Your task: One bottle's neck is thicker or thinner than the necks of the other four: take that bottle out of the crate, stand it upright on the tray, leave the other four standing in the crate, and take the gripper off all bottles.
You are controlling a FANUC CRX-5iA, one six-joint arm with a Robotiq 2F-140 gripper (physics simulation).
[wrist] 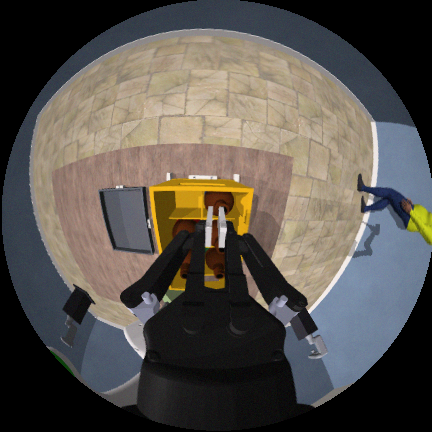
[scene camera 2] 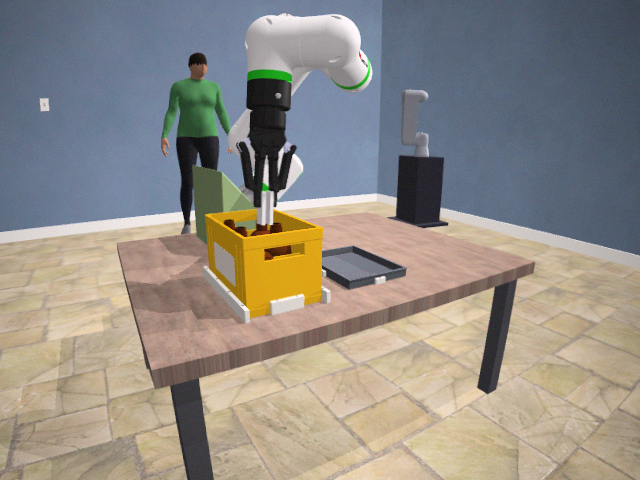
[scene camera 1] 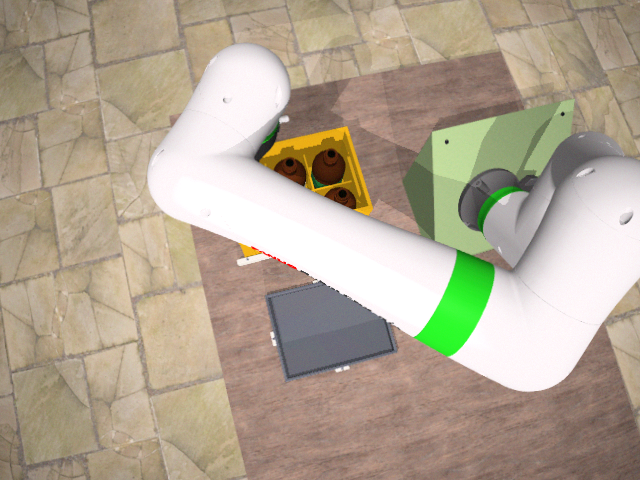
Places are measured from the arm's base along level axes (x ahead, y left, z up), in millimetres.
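Pixels of known places: gripper, fingertip midpoint: (wrist: 215, 214) (scene camera 2: 264, 224); arm's base at its link origin: (scene camera 2: 246, 207) (scene camera 1: 488, 199).
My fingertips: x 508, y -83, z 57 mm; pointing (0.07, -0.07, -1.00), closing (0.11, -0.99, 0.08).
Note:
Ahead of a thing's pixels: the offset from my fingertips to its top centre. "spot": to the spot under its first point. Level surfaces: height alone.
The yellow crate @[94 mm back, 13 mm left, 12 mm down] (scene camera 1: 356, 165) (scene camera 2: 281, 281) (wrist: 156, 220) stands on the table with brown bottles in it. One bottle @[177 mm back, 43 mm right, 24 mm down] (scene camera 1: 328, 167) stands in a corner cell; another bottle @[2 mm ahead, 16 mm right, 24 mm down] (wrist: 218, 199) is in the front cell in the wrist view. Others are partly hidden by the fingers or the arm; which neck differs is unclear. My gripper (scene camera 2: 265, 223) (wrist: 215, 214) points down with its white pads nearly together. The tips are just above the bottle necks by the front bottle, slightly to its side. No neck shows between them. The grey tray @[spot: 141 mm back, 284 mm left, 182 mm down] (scene camera 1: 330, 320) (scene camera 2: 356, 263) (wrist: 125, 220) holds no bottle.
White stops @[48 mm ahead, 31 mm left, 158 mm down] (scene camera 2: 286, 303) brace the crate on the table @[188 mm down] (scene camera 2: 413, 258). A green angled panel (scene camera 1: 496, 134) (scene camera 2: 207, 201) stands near the robot's base. My arm (scene camera 1: 310, 217) covers part of the crate and tray in the overhead view. A person (scene camera 2: 197, 111) stands behind the table.

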